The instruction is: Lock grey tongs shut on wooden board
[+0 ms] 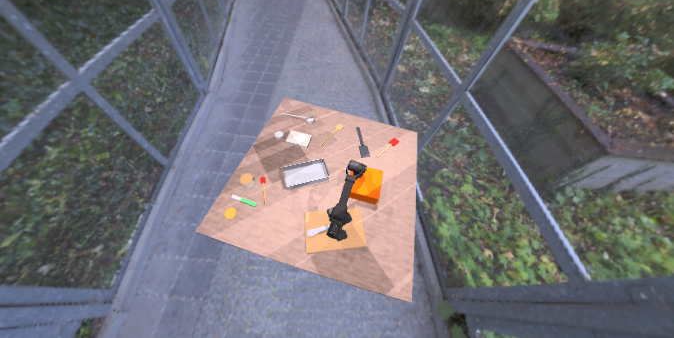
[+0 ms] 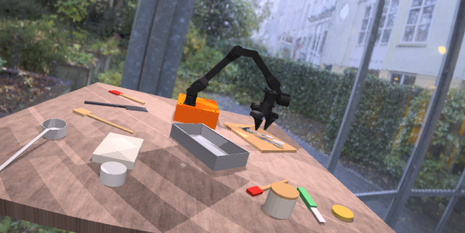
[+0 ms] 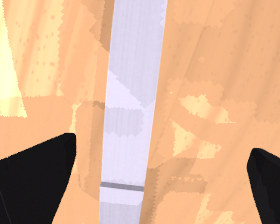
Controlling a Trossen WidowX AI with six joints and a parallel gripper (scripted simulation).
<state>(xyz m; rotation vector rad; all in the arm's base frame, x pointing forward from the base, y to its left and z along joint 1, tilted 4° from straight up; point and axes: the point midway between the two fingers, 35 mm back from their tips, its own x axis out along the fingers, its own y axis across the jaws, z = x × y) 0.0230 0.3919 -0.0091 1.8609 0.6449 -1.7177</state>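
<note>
The wooden board lies 4 cm below my gripper tip. The rest, counted from my gripper tip: green-handled knife (62 cm ahead, 6 cm to the left, 4 cm below); then yellow disc (64 cm ahead, 17 cm to the left, 4 cm below); then grey roasting tin (33 cm ahead, 27 cm to the right, 2 cm below).
</note>
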